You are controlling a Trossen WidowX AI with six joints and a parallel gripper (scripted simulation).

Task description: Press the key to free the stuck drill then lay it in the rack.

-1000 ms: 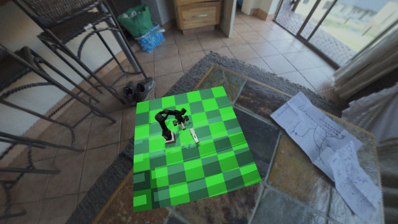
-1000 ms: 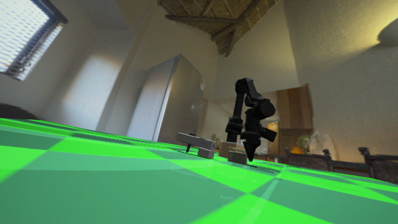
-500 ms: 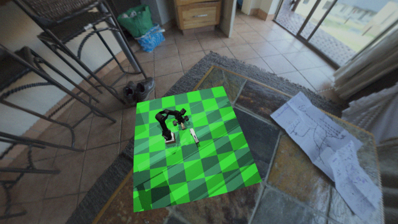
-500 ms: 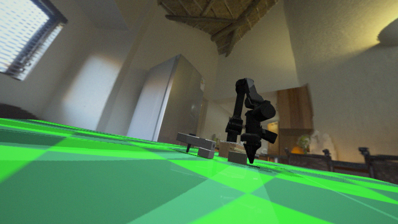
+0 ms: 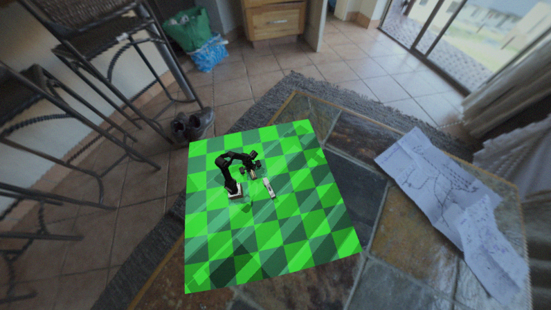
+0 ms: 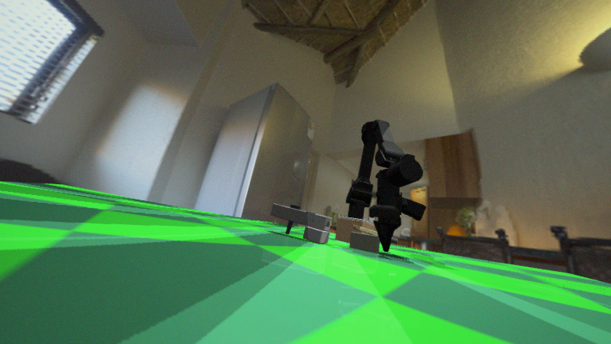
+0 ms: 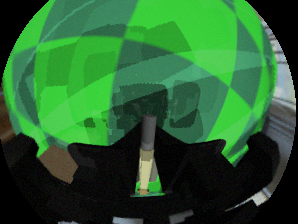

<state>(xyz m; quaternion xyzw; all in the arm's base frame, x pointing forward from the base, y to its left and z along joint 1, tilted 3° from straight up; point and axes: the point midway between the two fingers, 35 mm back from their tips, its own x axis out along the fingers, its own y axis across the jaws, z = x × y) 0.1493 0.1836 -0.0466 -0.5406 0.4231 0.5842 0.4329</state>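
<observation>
My gripper tip is now 1 cm short of the drill, 4 cm to the left of it and 4 cm below it. Round my gripper tip: long grey holder (13 cm ahead, 19 cm to the right, 4 cm above); then dark key (13 cm ahead, 22 cm to the right, 5 cm above); then small grey rack block (1 cm ahead, 5 cm to the right, 1 cm above).
</observation>
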